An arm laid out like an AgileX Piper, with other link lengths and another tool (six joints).
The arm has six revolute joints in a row. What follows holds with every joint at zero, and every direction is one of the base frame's. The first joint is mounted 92.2 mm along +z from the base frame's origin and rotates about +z. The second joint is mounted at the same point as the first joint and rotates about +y. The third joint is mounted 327.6 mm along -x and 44.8 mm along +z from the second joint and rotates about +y. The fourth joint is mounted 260.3 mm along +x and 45.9 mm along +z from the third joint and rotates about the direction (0.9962, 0, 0.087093). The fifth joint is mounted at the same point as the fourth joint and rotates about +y. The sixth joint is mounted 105.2 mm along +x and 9.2 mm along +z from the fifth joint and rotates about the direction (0.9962, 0, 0.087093). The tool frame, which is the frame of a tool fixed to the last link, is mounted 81.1 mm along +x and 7.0 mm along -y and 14.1 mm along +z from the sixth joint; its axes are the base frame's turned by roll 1.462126, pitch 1.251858 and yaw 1.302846 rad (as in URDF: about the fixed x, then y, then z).
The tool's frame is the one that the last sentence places.
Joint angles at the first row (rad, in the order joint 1, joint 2, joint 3, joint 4, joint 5, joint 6):
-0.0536, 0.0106, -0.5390, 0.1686, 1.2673, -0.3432
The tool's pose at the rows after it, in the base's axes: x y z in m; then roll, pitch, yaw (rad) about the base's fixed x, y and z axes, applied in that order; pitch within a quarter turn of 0, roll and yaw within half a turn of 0:
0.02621 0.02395 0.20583 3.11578 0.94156 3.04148
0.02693 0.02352 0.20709 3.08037 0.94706 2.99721
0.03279 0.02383 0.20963 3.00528 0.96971 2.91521
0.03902 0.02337 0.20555 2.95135 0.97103 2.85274
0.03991 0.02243 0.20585 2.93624 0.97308 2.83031
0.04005 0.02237 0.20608 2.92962 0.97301 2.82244
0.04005 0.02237 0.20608 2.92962 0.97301 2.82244
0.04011 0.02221 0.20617 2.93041 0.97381 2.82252
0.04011 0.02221 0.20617 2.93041 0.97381 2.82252
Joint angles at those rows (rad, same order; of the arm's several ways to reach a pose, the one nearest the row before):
-0.0536, -0.0166, -0.5373, 0.1686, 1.2694, -0.3299
-0.0535, -0.0185, -0.5369, 0.1681, 1.2600, -0.3053
-0.0536, -0.0185, -0.5221, 0.1768, 1.2109, -0.2713
-0.0536, -0.0185, -0.4923, 0.1808, 1.1685, -0.2448
-0.0536, -0.0189, -0.4898, 0.1767, 1.1603, -0.2325
-0.0536, -0.0189, -0.4898, 0.1768, 1.1587, -0.2284
-0.0536, -0.0189, -0.4898, 0.1768, 1.1587, -0.2284
-0.0536, -0.0190, -0.4898, 0.1759, 1.1580, -0.2283
-0.0536, -0.0190, -0.4898, 0.1759, 1.1580, -0.2283

